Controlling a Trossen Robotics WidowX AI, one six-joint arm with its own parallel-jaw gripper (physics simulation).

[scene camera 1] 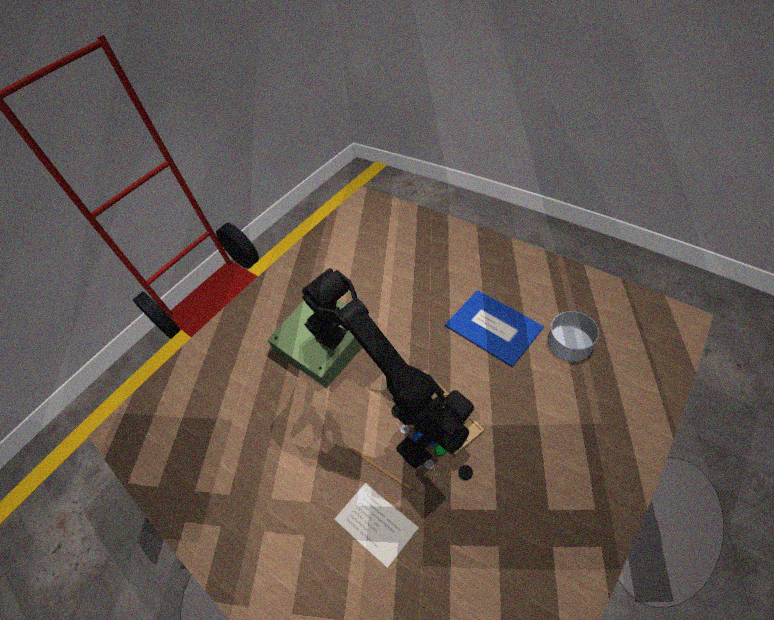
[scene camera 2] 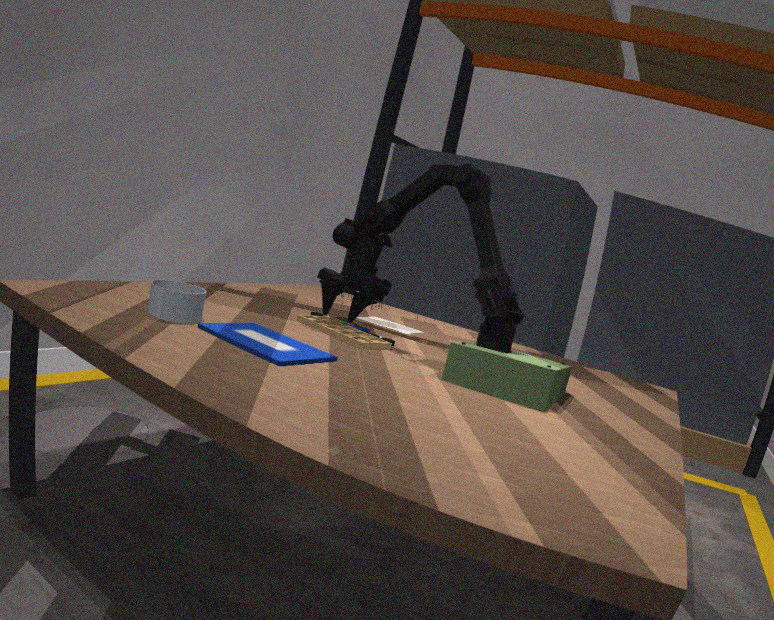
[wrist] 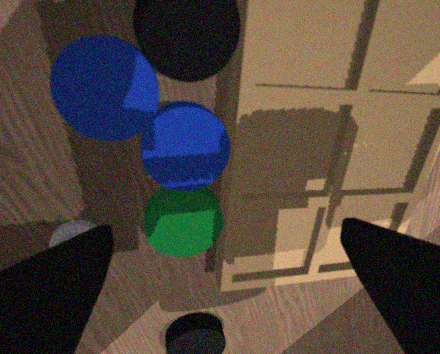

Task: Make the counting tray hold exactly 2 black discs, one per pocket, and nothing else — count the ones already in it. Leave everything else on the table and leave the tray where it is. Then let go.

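The light wooden counting tray (scene camera 1: 475,434) (scene camera 2: 381,344) (wrist: 295,35) lies flat on the table. No disc shows in its pockets within the wrist view; part of it is outside that view. My gripper (scene camera 1: 434,445) (scene camera 2: 338,315) (wrist: 229,232) is open and empty, low over the tray's end and the discs beside it. In the wrist view, a black disc (wrist: 187,37) lies left of the tray. Another black disc (scene camera 1: 465,472) (wrist: 195,335) lies beyond the tray's end. The arm hides much of the tray in scene camera 1.
Two blue discs (wrist: 105,87) (wrist: 186,145), a green disc (scene camera 1: 440,450) (wrist: 183,225) and a pale disc (scene camera 1: 429,464) (wrist: 74,233) lie beside the tray. A blue folder (scene camera 1: 465,322) (scene camera 2: 303,353), a grey round container (scene camera 1: 573,351) (scene camera 2: 177,304) and a white paper (scene camera 1: 376,526) (scene camera 2: 394,324) lie farther off.
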